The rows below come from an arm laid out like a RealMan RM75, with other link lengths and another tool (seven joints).
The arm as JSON. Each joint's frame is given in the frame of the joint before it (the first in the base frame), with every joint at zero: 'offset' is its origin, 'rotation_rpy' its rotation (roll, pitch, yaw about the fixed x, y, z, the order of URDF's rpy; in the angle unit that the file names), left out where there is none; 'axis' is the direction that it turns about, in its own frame. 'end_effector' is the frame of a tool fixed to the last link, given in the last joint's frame.
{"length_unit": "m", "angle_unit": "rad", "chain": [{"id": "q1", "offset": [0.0, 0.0, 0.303], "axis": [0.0, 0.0, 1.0]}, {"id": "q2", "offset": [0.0, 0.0, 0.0], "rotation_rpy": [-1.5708, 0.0, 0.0], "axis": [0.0, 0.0, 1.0]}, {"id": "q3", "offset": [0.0, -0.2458, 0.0], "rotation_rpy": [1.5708, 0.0, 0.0], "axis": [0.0, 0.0, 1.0]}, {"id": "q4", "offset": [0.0, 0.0, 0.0], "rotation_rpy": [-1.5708, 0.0, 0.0], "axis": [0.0, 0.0, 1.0]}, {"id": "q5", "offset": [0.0, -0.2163, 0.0], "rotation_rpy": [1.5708, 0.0, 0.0], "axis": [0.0, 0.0, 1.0]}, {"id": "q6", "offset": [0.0, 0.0, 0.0], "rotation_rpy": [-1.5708, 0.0, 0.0], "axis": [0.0, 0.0, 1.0]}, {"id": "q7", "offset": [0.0, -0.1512, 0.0], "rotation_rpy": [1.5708, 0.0, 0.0], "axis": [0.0, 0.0, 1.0]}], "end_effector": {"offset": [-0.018, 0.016, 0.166], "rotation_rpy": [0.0, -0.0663, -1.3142]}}
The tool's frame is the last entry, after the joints.
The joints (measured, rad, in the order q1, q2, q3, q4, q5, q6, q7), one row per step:
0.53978 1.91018 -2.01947 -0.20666 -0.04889 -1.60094 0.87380
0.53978 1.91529 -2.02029 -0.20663 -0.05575 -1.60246 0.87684
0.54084 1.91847 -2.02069 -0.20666 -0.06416 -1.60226 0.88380
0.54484 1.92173 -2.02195 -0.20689 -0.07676 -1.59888 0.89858
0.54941 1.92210 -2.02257 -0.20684 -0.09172 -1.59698 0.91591
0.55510 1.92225 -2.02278 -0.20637 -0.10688 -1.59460 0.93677
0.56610 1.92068 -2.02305 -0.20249 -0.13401 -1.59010 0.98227
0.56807 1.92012 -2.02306 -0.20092 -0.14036 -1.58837 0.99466
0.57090 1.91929 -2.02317 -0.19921 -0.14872 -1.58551 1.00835
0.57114 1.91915 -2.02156 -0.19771 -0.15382 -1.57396 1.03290
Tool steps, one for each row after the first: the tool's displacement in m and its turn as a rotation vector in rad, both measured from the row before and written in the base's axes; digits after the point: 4 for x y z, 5 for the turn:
-0.0015 -0.0023 -0.0032 -0.01021 0.00221 0.00324
-0.0012 -0.0018 -0.0031 -0.01290 0.00094 0.00200
-0.0018 -0.0017 -0.0048 -0.02235 0.00030 0.00157
-0.0015 -0.0018 -0.0041 -0.02383 -0.00153 0.00275
-0.0015 -0.0015 -0.0040 -0.02616 -0.00064 0.00144
-0.0013 -0.0019 -0.0067 -0.05188 -0.00120 -0.00360
0.0004 -0.0002 -0.0016 -0.01323 -0.00050 -0.00350
0.0004 -0.0002 -0.0022 -0.01533 -0.00226 -0.00346
0.0028 0.0025 -0.0022 -0.01953 0.00117 -0.01969

